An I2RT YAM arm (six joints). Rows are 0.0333 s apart.
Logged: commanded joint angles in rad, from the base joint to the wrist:
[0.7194 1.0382 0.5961 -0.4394 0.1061 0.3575]
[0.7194 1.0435 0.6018 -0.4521 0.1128 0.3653]
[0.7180 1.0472 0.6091 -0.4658 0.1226 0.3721]
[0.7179 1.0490 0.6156 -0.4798 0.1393 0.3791]
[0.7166 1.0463 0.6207 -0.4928 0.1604 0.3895]
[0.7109 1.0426 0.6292 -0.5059 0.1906 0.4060]
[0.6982 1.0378 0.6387 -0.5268 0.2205 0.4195]
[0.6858 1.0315 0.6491 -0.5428 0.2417 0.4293]
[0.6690 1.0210 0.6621 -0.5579 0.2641 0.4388]
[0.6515 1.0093 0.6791 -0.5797 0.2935 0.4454]
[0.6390 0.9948 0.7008 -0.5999 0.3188 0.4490]
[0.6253 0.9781 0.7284 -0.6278 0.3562 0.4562]
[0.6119 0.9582 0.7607 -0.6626 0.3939 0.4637]
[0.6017 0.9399 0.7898 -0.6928 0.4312 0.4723]
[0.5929 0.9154 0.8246 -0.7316 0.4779 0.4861]
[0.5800 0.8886 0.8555 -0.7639 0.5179 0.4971]
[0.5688 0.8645 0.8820 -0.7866 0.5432 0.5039]
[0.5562 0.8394 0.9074 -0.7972 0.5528 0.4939]
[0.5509 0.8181 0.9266 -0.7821 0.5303 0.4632]
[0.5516 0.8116 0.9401 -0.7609 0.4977 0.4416]
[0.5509 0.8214 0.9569 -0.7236 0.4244 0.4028]
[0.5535 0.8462 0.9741 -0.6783 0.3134 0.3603]
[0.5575 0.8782 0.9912 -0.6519 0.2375 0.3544]
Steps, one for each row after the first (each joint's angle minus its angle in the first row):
[0.0000 0.0053 0.0057 -0.0127 0.0067 0.0078]
[-0.0014 0.0090 0.0130 -0.0264 0.0165 0.0146]
[-0.0015 0.0108 0.0195 -0.0404 0.0332 0.0216]
[-0.0028 0.0081 0.0246 -0.0534 0.0543 0.0320]
[-0.0085 0.0044 0.0331 -0.0665 0.0845 0.0485]
[-0.0212 -0.0004 0.0426 -0.0874 0.1144 0.0620]
[-0.0336 -0.0067 0.0530 -0.1034 0.1356 0.0718]
[-0.0504 -0.0172 0.0660 -0.1185 0.1580 0.0813]
[-0.0679 -0.0289 0.0830 -0.1403 0.1874 0.0879]
[-0.0804 -0.0434 0.1047 -0.1605 0.2127 0.0915]
[-0.0941 -0.0601 0.1323 -0.1884 0.2501 0.0987]
[-0.1075 -0.0800 0.1646 -0.2232 0.2878 0.1062]
[-0.1177 -0.0983 0.1937 -0.2534 0.3251 0.1148]
[-0.1265 -0.1228 0.2285 -0.2922 0.3718 0.1286]
[-0.1394 -0.1496 0.2594 -0.3245 0.4118 0.1396]
[-0.1506 -0.1737 0.2859 -0.3472 0.4371 0.1464]
[-0.1632 -0.1988 0.3113 -0.3578 0.4467 0.1364]
[-0.1685 -0.2201 0.3305 -0.3427 0.4242 0.1057]
[-0.1678 -0.2266 0.3440 -0.3215 0.3916 0.0841]
[-0.1685 -0.2168 0.3608 -0.2842 0.3183 0.0453]
[-0.1659 -0.1920 0.3780 -0.2389 0.2073 0.0028]
[-0.1619 -0.1600 0.3951 -0.2125 0.1314 -0.0031]

